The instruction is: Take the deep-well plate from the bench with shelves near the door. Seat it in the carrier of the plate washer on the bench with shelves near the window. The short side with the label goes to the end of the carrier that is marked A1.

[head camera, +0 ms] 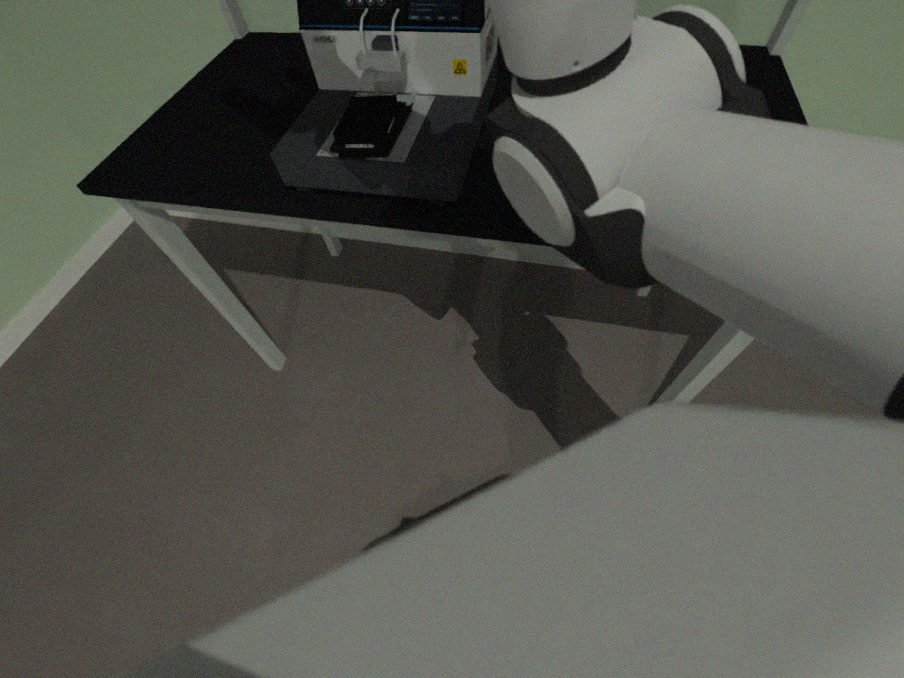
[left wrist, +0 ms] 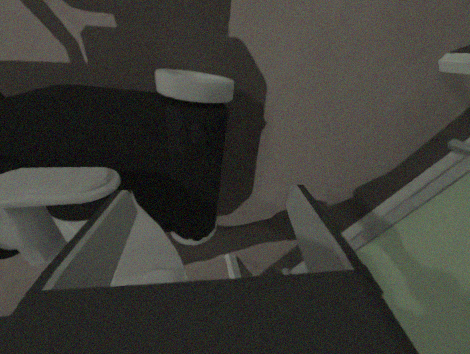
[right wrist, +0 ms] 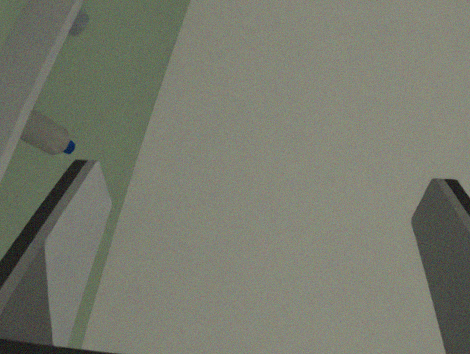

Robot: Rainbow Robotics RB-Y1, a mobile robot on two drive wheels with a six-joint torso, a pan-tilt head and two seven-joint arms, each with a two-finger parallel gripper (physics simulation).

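Frame: origin at the robot's base, x ahead, y left, z up, level; centimetres.
Seen in the pictures: left gripper, fingertip midpoint: (left wrist: 213,198); right gripper, fingertip midpoint: (right wrist: 263,191).
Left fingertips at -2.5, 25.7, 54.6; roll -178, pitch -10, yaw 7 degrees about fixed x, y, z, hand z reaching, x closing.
Observation:
A point is followed by its place in that frame, as x, y, z.
The black deep-well plate (head camera: 370,125) {66.7, -10.0, 105.6} lies flat on the light carrier (head camera: 416,125) {73.3, -19.4, 99.6} of the plate washer (head camera: 430,69) {82.7, -26.0, 104.3}, on the black bench (head camera: 167,138) {110.6, 33.1, 91.5} in the head view. Its short side with the white label faces the camera. The A1 mark cannot be made out, nor whether the plate is fully down. My right gripper (right wrist: 263,191) {42.4, 3.7, 161.3} is open and empty in front of a pale surface, away from the plate; it does not show in the head view. My left gripper (left wrist: 213,198) {-2.5, 25.7, 54.6} is open, with nothing between its fingers, above the floor and the robot's dark base.
My right arm (head camera: 584,131) {15.9, -14.8, 130.3} reaches over the right part of the bench. Bench legs (head camera: 211,284) {101.4, 44.4, 52.7} stand at the front. In the right wrist view, a bottle with a blue cap (right wrist: 49,135) {116.2, -19.6, 192.2} shows beside a pale shelf edge at the left. A green wall (left wrist: 425,250) {133.2, -43.9, 35.1} is at the left wrist view's lower right.

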